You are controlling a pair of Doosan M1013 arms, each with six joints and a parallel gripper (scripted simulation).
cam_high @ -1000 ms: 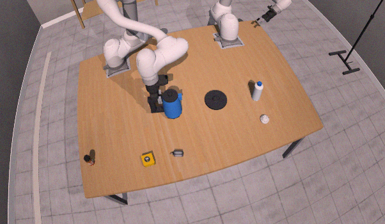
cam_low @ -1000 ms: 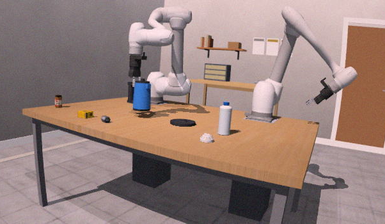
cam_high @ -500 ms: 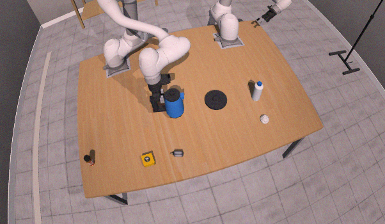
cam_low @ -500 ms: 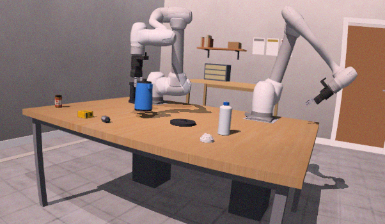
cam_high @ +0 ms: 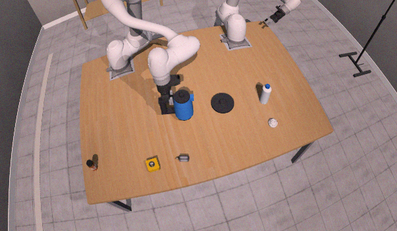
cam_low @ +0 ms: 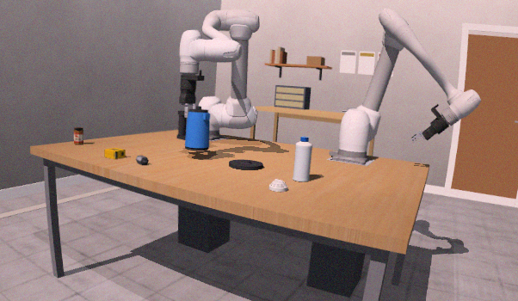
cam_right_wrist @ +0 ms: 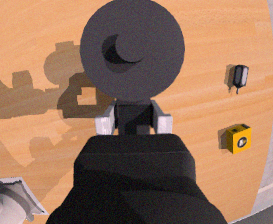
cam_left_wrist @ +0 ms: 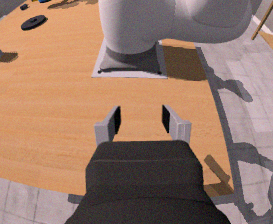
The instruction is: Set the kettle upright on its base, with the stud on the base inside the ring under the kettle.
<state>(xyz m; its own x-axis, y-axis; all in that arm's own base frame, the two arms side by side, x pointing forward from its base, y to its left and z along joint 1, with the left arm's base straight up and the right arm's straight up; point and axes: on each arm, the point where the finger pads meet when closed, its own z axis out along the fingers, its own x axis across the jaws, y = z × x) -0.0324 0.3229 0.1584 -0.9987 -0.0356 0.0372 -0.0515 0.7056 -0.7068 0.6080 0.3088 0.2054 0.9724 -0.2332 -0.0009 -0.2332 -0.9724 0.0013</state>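
Observation:
Right now the blue kettle is 1 cm ahead of my right hand, 3 cm to the left of it and 6 cm below it. From my right hand the other things lie so: round black base: 1 cm behind, 32 cm to the left, 19 cm below; white bottle: 4 cm ahead, 60 cm to the left, 12 cm below; small dark object: 29 cm ahead, 2 cm to the right, 19 cm below.

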